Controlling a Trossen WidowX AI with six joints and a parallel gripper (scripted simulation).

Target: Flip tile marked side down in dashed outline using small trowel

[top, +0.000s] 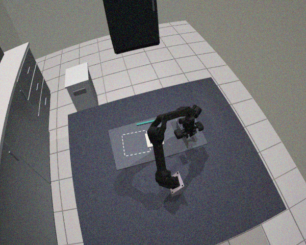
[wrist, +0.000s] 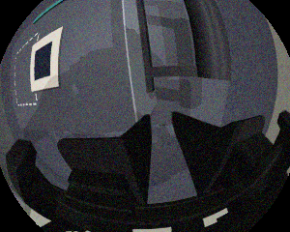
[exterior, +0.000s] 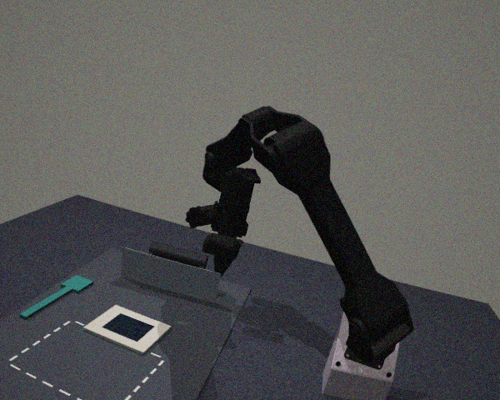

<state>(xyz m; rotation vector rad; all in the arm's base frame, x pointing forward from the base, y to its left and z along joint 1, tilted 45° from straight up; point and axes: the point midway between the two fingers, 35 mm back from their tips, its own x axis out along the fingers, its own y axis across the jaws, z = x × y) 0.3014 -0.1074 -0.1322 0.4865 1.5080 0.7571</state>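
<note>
The trowel lies 12 cm ahead of my gripper tip, 1 cm to the right of it and 1 cm below it. The rest, counted from my gripper tip: teal flat tool: 24 cm ahead, 19 cm to the left, 6 cm below; tile: 22 cm to the left, 8 cm ahead, 6 cm below.
</note>
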